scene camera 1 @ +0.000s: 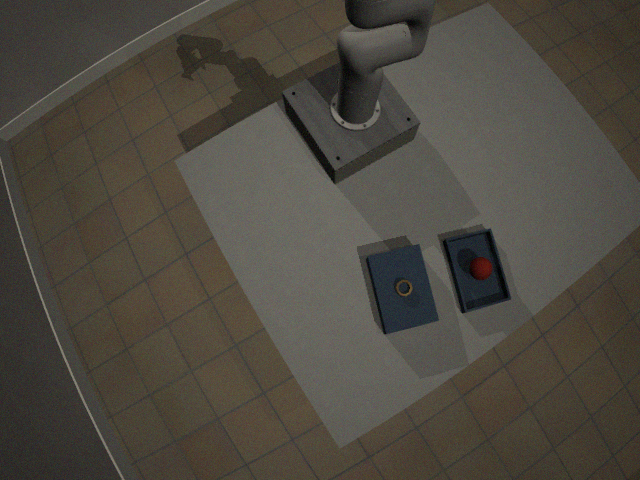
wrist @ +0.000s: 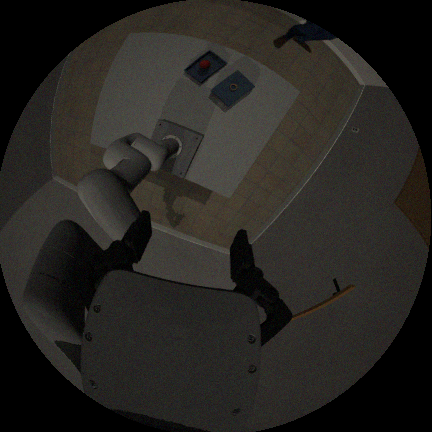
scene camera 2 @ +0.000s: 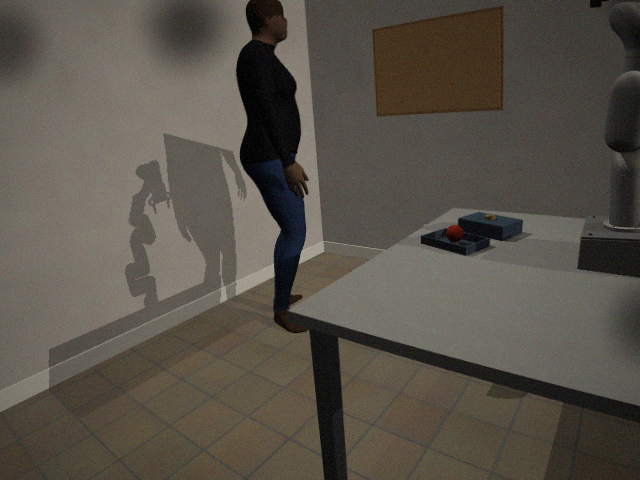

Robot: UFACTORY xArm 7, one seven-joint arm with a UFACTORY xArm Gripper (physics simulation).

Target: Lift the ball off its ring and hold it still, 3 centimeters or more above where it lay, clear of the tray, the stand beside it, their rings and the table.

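Note:
The red ball rests in the shallow dark blue tray; its ring is hidden under it. The blue stand is beside the tray, apart from it, and bears an orange ring on its top. My gripper is open and empty, its two dark fingers wide apart. It is high up and far from the ball, on the other side of the arm's base. It does not show in scene camera 1.
The arm's base block stands on the light grey table. A person in a black top stands beyond the table's edge by the wall. A wooden shelf is on a wall.

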